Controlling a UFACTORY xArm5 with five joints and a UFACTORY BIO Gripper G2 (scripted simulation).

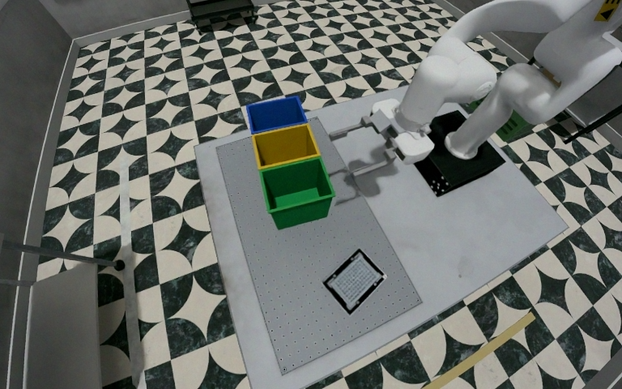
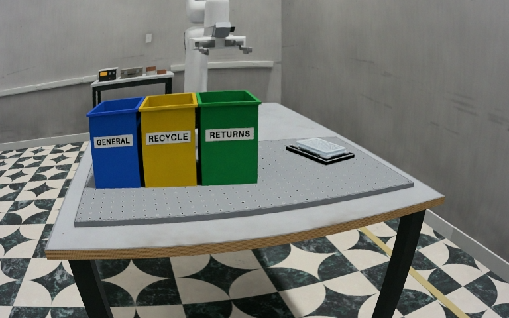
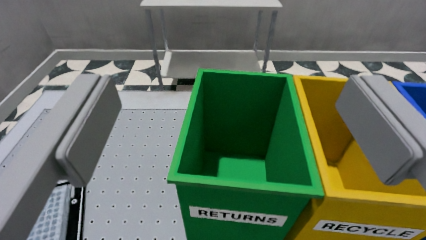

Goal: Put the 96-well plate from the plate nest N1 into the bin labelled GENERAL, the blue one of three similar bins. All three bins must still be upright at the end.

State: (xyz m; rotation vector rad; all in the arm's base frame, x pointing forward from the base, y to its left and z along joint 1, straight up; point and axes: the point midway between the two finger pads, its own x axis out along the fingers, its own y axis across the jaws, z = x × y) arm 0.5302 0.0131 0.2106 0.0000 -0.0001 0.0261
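The clear 96-well plate lies 27 cm below my hand, 26 cm to the left of it and 5 cm ahead of it. From my hand the other things lie so: yellow recycle bin (20 cm below, 16 cm to the right, 11 cm ahead); green returns bin (20 cm below, 12 cm ahead, 3 cm to the right); blue general bin (29 cm to the right, 20 cm below, 10 cm ahead).
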